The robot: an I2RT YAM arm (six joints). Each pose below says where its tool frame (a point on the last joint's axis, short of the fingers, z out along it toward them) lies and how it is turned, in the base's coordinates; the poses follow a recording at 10 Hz.
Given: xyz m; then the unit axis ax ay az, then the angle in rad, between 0 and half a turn.
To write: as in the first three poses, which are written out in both.
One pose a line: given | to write
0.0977, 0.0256, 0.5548, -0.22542, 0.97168, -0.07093, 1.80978 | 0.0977, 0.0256, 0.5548, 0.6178, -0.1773, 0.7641, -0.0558
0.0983, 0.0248, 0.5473, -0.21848, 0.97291, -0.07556, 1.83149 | 0.0983, 0.0248, 0.5473, 0.6092, -0.1733, 0.7715, -0.0599
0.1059, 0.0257, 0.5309, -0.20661, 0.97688, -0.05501, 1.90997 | 0.1059, 0.0257, 0.5309, 0.5776, -0.1687, 0.7974, -0.0449
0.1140, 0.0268, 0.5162, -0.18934, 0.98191, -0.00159, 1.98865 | 0.1140, 0.0268, 0.5162, 0.5451, -0.1587, 0.8232, -0.0013
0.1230, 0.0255, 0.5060, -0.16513, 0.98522, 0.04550, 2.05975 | 0.1230, 0.0255, 0.5060, 0.5149, -0.1416, 0.8446, 0.0390
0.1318, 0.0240, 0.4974, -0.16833, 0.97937, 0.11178, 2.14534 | 0.1318, 0.0240, 0.4974, 0.4778, -0.1479, 0.8604, 0.0982
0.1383, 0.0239, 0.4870, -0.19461, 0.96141, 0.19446, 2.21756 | 0.1383, 0.0239, 0.4870, 0.4458, -0.1742, 0.8606, 0.1741
